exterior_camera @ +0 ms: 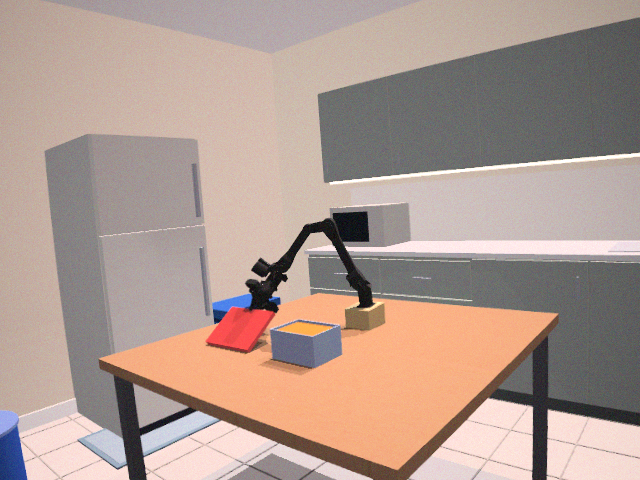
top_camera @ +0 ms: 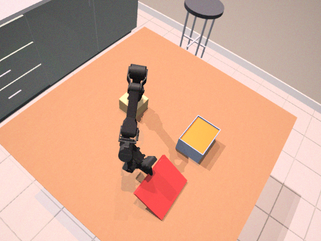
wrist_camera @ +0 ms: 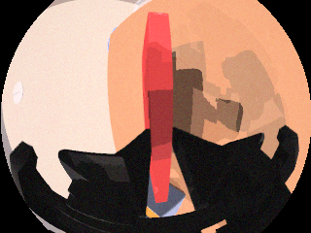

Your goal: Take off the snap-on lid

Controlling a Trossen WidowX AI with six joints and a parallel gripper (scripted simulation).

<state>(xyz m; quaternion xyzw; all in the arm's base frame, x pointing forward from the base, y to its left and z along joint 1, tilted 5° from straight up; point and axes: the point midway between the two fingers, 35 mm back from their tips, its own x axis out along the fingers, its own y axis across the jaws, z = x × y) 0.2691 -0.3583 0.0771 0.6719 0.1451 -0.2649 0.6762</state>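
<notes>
The red lid is 70 mm ahead of my gripper tip, 10 mm to the right of it and 40 mm below it. The rest, counted from my gripper tip: storage box: 120 mm ahead, 330 mm to the left, 50 mm below.
</notes>
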